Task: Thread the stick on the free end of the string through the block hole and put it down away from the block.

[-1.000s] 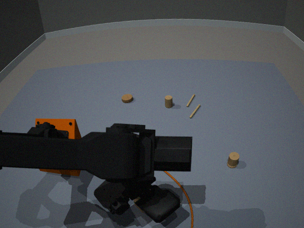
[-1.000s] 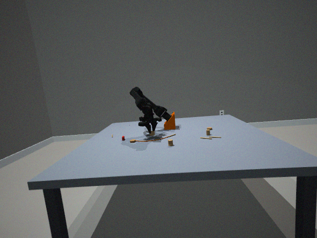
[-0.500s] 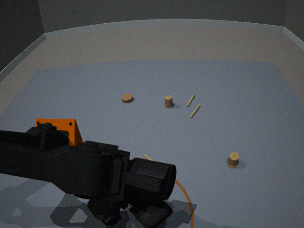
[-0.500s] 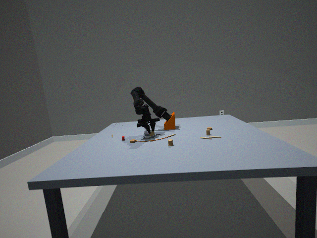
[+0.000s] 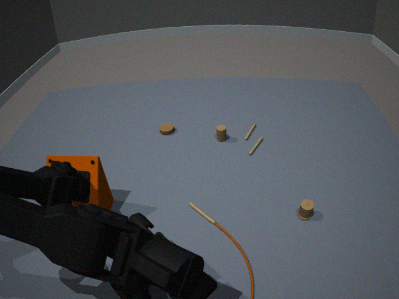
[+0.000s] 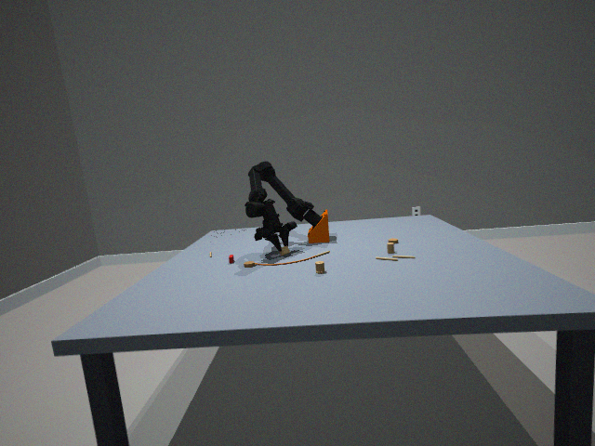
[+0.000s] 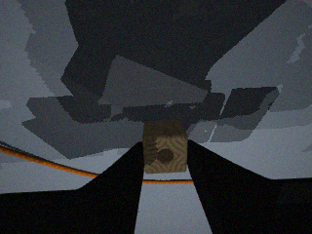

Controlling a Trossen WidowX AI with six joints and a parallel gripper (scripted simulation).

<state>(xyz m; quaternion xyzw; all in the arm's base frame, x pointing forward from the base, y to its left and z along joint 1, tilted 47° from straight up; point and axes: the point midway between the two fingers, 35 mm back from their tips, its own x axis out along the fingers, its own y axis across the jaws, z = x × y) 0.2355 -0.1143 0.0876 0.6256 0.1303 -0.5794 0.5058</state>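
Right now the wooden block is right at my gripper tip. Also, from my gripper tip: thin wooden stick (20 mm ahead, 150 mm to the left, 20 mm below); round wooden button (120 mm ahead, 120 mm to the right, 20 mm below); red piece (50 mm ahead, 210 mm to the right, 10 mm below).
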